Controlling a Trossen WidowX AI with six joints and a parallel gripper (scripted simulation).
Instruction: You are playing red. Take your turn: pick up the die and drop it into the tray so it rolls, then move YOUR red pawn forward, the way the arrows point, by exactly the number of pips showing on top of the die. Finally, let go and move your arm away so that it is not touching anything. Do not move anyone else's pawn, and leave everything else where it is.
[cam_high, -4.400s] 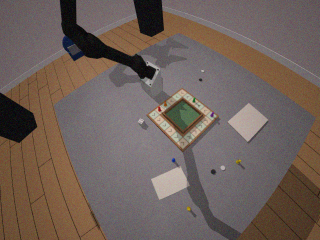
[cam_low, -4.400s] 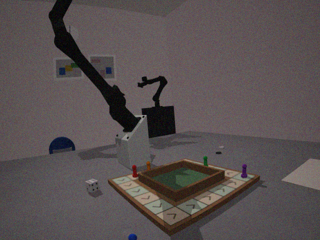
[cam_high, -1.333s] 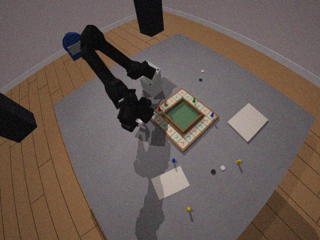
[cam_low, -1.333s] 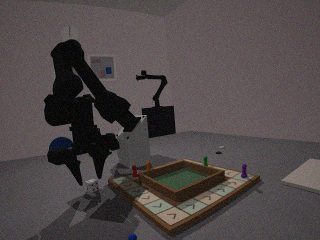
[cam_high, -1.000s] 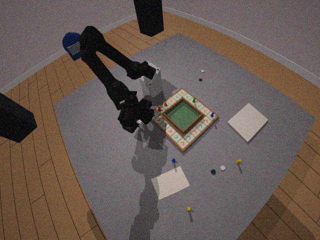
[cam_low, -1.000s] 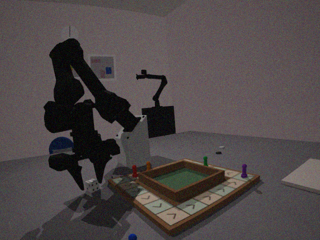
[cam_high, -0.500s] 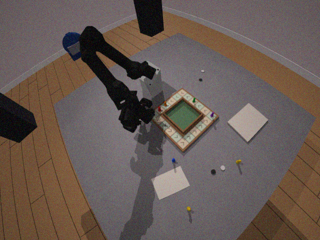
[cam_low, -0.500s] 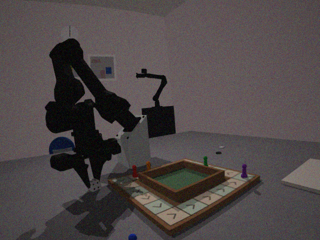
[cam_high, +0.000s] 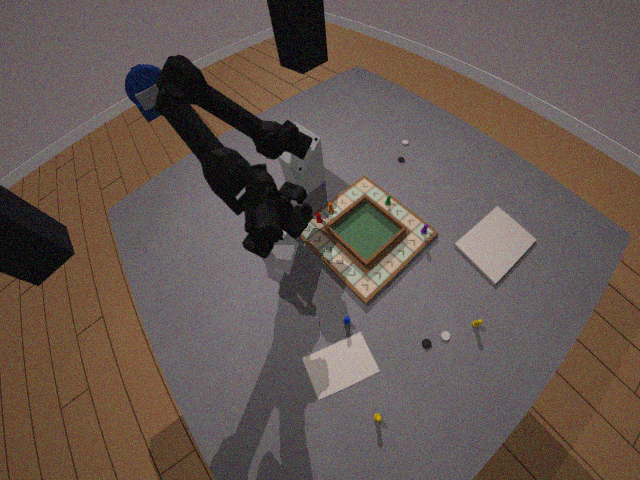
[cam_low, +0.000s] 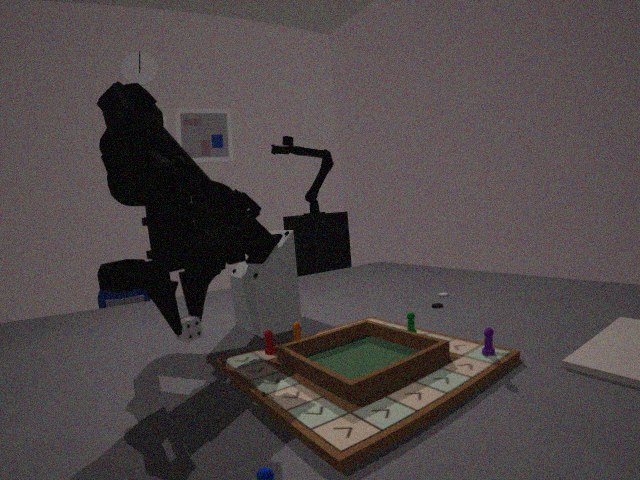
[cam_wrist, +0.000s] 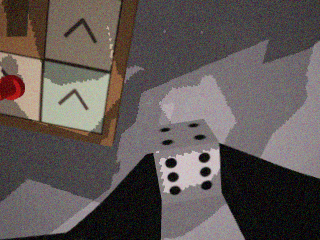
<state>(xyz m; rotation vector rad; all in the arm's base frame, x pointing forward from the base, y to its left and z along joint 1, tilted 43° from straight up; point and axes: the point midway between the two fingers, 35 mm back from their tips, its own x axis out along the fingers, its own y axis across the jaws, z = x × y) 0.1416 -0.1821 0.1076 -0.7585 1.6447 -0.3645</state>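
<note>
My gripper tip is 10 mm short of the red pawn, 110 mm to the right of it and 40 mm above it. The rest, counted from my gripper tip: orange pawn: 10 mm ahead, 160 mm to the left, 40 mm below; then green felt tray: 120 mm ahead, 170 mm to the left, 60 mm below; then white die: right at my gripper tip.
</note>
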